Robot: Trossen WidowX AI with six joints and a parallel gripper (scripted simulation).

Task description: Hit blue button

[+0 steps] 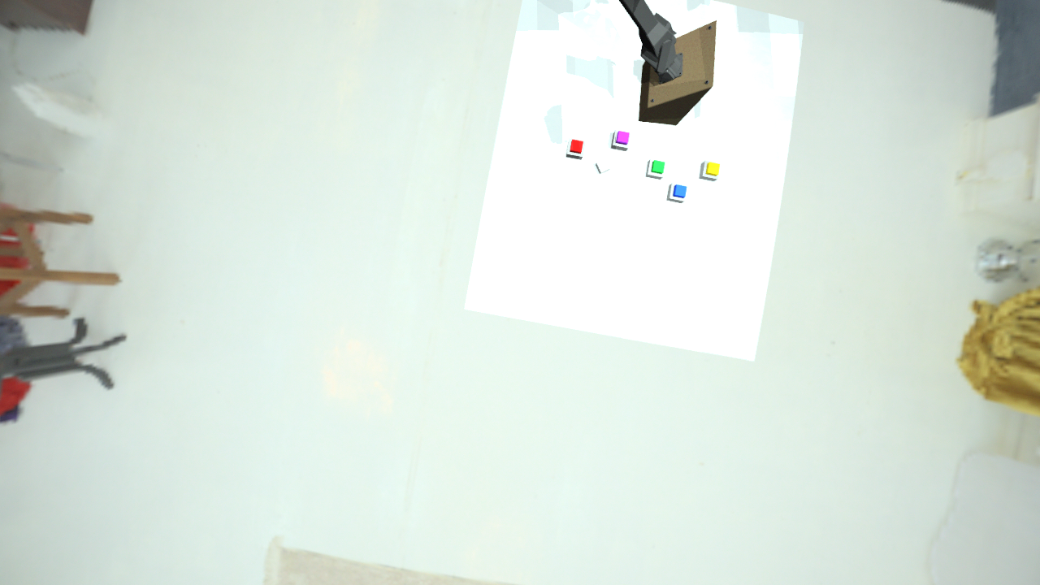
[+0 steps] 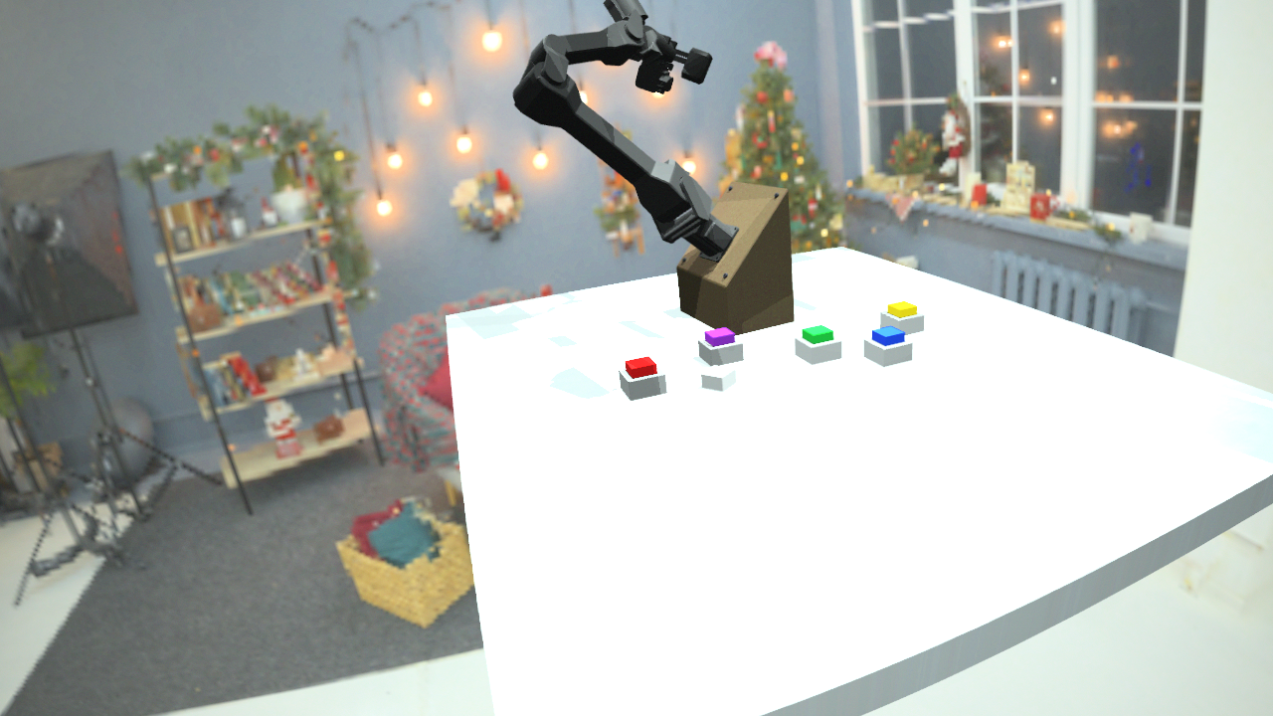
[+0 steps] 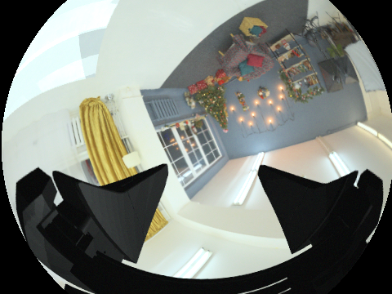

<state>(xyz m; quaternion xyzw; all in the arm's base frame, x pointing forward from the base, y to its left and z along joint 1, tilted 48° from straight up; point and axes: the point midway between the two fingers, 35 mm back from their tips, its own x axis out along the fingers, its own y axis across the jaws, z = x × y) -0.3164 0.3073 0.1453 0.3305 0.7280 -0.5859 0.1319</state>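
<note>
The blue button is 65 cm ahead of my gripper tip, 41 cm below it and 4 cm to the right of it. Round my gripper tip: green button: 59 cm ahead, 41 cm below, 11 cm to the right; purple button: 51 cm ahead, 41 cm below, 22 cm to the right; yellow button: 58 cm ahead, 41 cm below, 6 cm to the left.
</note>
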